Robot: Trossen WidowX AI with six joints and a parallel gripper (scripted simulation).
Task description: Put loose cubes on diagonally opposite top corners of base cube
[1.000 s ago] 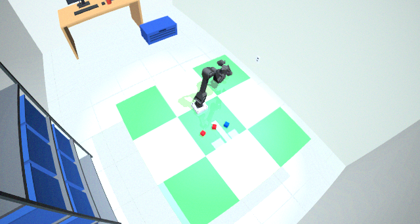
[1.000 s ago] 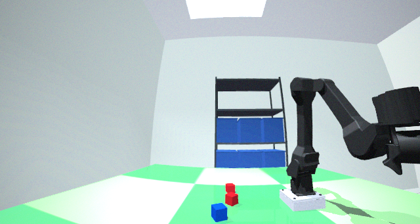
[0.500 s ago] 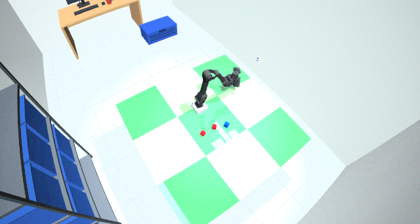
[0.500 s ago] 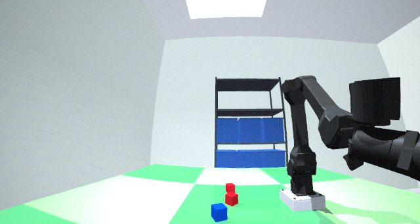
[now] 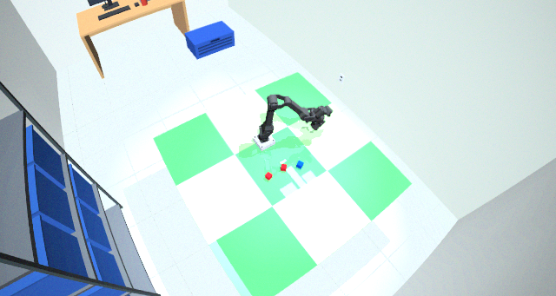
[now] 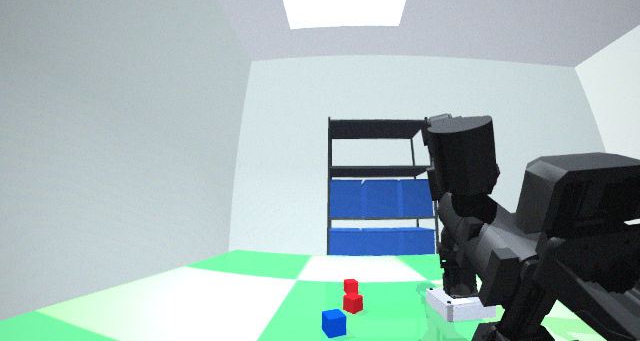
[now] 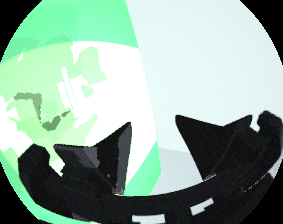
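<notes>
Right now the red cube is 15 cm ahead of my gripper tip, 42 cm to the right of it and 10 cm below it. From my gripper tip the other things lie so: blue base cube: 18 cm ahead, 32 cm to the right, 10 cm below.
</notes>
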